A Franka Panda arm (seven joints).
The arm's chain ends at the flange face. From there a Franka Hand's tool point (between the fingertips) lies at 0.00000 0.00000 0.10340 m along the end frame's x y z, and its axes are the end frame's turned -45 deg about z.
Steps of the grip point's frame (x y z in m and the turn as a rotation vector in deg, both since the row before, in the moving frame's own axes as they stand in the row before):
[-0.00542, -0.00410, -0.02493, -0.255, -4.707, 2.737]
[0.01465, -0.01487, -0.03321, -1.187, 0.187, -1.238]
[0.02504, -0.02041, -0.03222, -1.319, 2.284, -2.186]
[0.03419, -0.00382, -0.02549, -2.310, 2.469, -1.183]
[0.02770, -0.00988, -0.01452, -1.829, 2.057, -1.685]
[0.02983, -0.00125, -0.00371, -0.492, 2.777, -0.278]
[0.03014, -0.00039, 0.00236, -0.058, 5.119, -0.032]
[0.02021, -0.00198, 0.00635, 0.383, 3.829, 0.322]
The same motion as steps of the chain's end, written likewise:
[-0.00091, -0.00525, -0.02458, -3.509, -3.148, 2.737]
[-0.00192, -0.02213, -0.03319, -0.707, 0.972, -1.238]
[-0.00130, -0.03082, -0.03211, 0.682, 2.548, -2.186]
[0.01538, -0.02661, -0.02531, 0.112, 3.379, -1.183]
[0.00765, -0.02621, -0.01440, 0.161, 2.748, -1.685]
[0.01605, -0.01905, -0.00358, 1.616, 2.312, -0.278]
[0.01444, -0.01514, 0.00277, 3.579, 3.661, -0.032]
[0.00848, -0.01033, 0.00658, 2.978, 2.437, 0.322]

